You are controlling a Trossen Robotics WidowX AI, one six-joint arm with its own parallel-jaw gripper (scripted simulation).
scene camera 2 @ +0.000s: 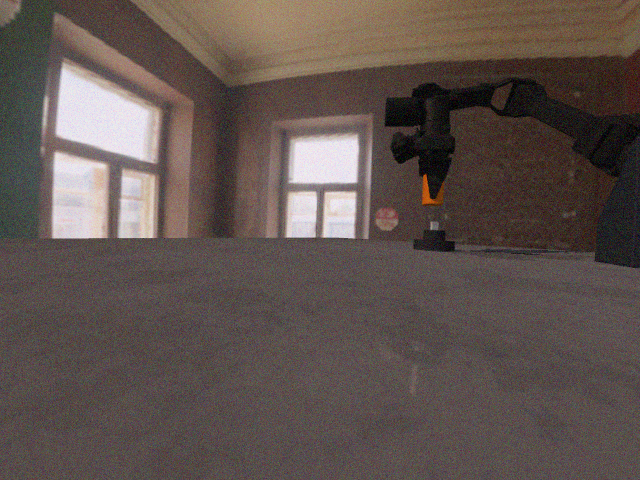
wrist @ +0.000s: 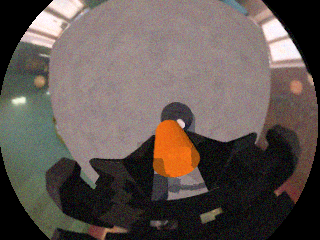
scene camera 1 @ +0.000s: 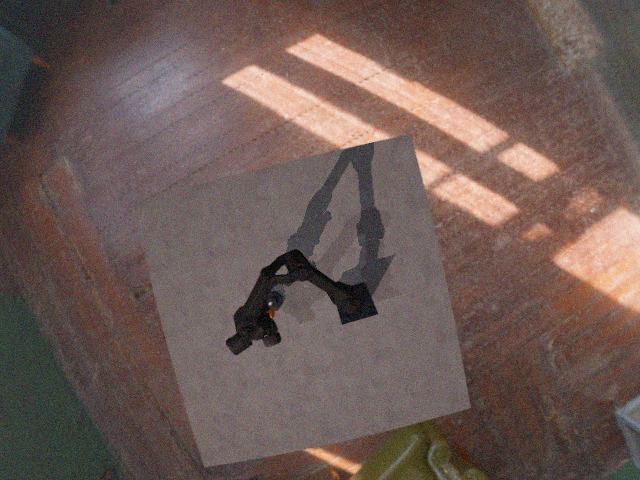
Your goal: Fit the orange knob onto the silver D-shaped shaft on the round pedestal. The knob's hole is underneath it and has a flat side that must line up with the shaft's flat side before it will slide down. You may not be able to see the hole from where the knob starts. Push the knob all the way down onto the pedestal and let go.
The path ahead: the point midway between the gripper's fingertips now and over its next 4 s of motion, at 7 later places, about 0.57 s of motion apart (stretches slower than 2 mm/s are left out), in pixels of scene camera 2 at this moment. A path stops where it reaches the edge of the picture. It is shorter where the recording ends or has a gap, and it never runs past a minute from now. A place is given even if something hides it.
The gripper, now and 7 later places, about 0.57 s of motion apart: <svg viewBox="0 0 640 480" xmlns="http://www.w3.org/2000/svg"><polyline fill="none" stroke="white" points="432,200 435,206 435,206 435,206 435,206 435,206 435,206 434,217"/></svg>
